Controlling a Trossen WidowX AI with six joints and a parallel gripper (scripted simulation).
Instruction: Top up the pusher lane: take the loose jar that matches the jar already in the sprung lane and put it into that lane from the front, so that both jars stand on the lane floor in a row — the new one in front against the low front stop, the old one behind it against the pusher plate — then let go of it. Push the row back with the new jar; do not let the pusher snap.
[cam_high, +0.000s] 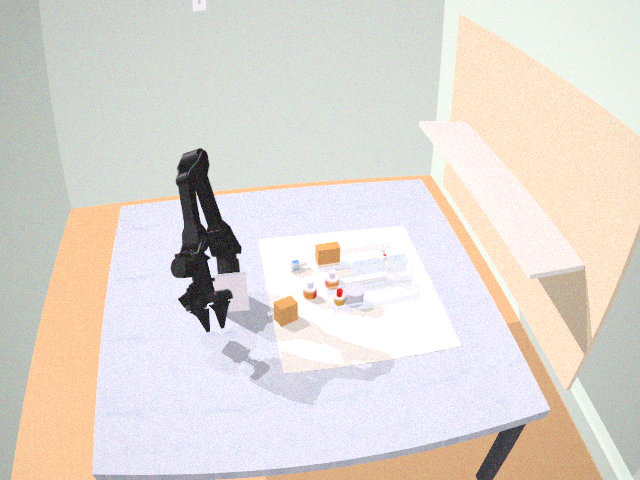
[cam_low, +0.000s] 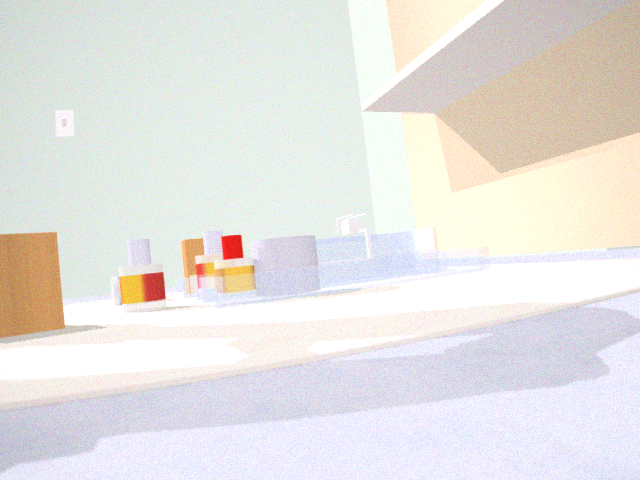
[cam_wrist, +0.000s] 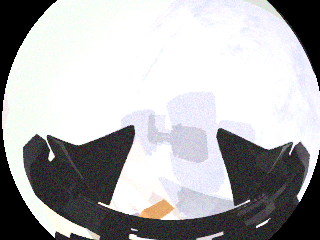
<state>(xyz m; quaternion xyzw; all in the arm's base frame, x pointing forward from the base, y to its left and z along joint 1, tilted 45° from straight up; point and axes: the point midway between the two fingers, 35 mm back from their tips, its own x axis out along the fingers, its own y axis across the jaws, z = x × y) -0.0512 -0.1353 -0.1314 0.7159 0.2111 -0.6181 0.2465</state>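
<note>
My gripper tip is now 43 cm short of the grey cylinder, 18 cm to the right of it and 6 cm above it. The rest, counted from my gripper tip: see-through sprung lane (51 cm ahead, 29 cm to the left, 7 cm below); then wall shelf (88 cm ahead, 26 cm to the left, 28 cm above).
</note>
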